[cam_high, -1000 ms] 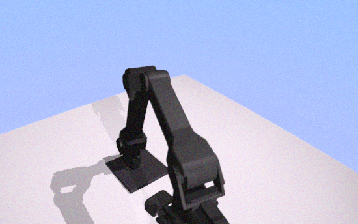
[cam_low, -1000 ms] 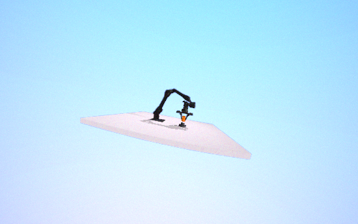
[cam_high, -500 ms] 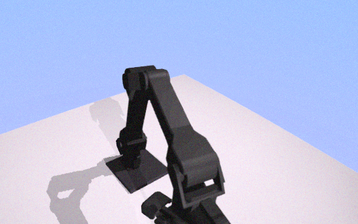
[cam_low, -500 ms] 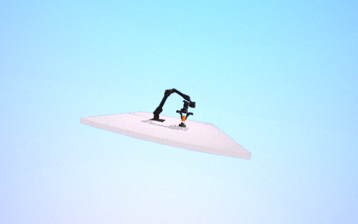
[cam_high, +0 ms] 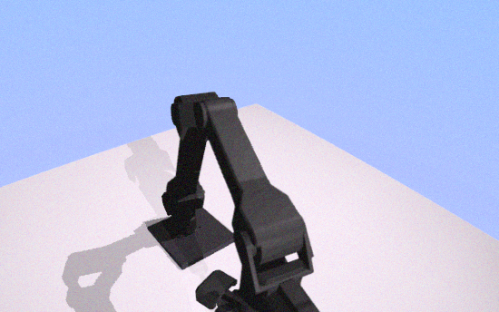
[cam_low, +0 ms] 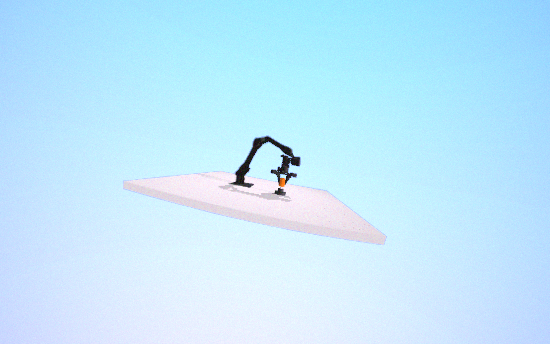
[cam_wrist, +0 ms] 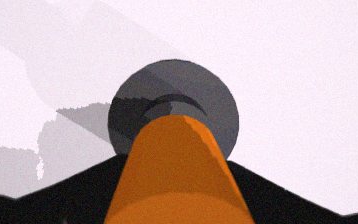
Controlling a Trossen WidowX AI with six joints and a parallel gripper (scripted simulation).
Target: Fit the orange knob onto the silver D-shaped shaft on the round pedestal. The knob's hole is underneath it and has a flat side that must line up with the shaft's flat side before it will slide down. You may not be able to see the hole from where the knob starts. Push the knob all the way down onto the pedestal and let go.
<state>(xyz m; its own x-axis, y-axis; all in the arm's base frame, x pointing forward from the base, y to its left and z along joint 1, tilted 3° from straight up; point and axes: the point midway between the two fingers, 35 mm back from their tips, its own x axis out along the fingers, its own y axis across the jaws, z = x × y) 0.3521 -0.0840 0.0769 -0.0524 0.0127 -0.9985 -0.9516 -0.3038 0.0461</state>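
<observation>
Now: the orange knob 30 mm above my gripper tip. From my gripper tip the other things lie so: dark pedestal 40 mm below.
</observation>
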